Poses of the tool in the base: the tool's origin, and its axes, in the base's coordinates. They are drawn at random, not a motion.
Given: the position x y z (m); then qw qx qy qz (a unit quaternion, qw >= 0).
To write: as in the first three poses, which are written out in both.
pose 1, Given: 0.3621 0.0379 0.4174 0.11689 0.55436 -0.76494 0.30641
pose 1, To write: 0.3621 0.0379 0.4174 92.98 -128.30 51.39
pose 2, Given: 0.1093 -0.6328 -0.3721 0.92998 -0.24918 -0.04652 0.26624
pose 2, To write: 0.1093 -0.6328 -0.3721 -29.24 -5.46 31.24
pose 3, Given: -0.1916 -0.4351 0.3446 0.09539 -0.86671 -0.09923 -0.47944
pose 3, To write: -0.1916 -0.4351 0.3446 -147.19 -16.85 -81.42
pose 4, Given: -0.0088 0.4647 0.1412 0.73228 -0.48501 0.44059 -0.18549
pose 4, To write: -0.0088 0.4647 0.1412 -61.14 55.54 -23.38
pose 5, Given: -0.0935 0.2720 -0.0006 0.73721 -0.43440 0.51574 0.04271
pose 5, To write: -0.0935 0.2720 -0.0006 -54.66 64.89 5.37
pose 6, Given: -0.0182 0.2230 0.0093 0.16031 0.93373 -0.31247 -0.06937
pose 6, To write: -0.0182 0.2230 0.0093 152.82 -51.14 -11.35
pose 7, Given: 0.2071 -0.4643 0.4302 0.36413 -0.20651 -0.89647 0.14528
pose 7, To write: 0.2071 -0.4643 0.4302 -30.44 -132.15 21.42
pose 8, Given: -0.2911 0.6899 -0.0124 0.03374 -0.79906 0.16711 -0.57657
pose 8, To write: -0.2911 0.6899 -0.0124 -140.82 29.45 -101.61
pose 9, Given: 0.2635 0.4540 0.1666 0.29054 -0.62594 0.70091 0.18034
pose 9, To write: 0.2635 0.4540 0.1666 -95.65 107.11 27.56
